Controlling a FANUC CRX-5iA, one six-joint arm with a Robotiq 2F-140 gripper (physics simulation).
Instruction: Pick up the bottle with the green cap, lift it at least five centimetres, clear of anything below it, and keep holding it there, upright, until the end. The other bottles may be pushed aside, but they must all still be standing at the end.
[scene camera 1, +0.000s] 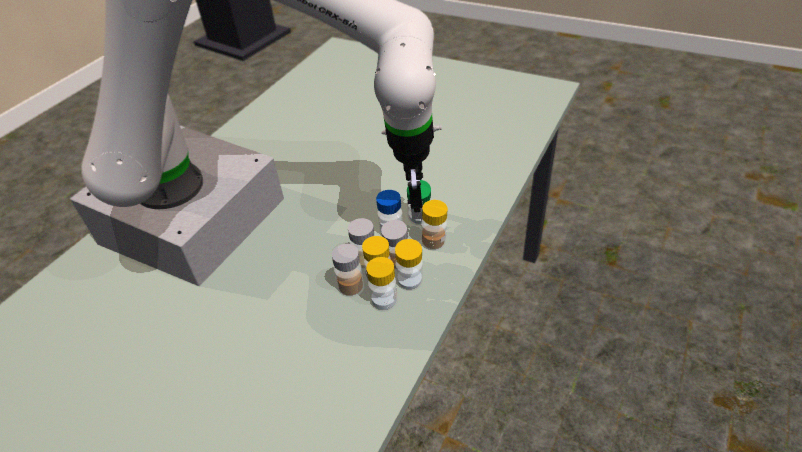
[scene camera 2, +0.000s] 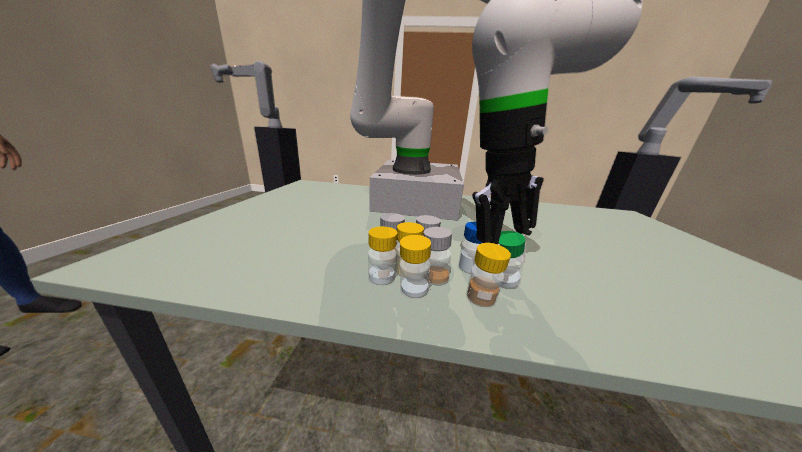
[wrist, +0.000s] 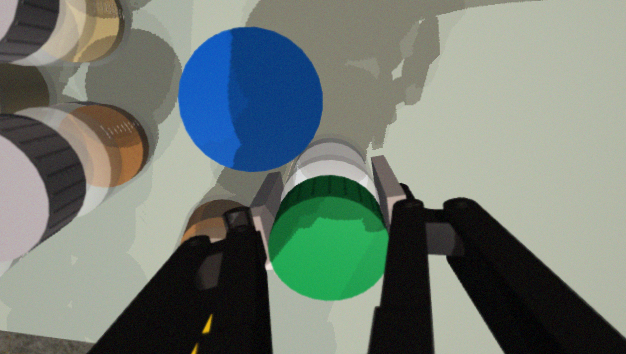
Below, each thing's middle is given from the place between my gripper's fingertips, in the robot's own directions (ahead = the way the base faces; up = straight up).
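From my hand: green-capped bottle (scene camera 2: 514, 242), 10 mm ahead, 10 mm above; yellow-capped bottle (scene camera 2: 486, 278), 40 mm to the right, 70 mm ahead, 10 mm above; blue-capped bottle (scene camera 1: 388, 201), 30 mm behind, 60 mm to the right, 10 mm above.
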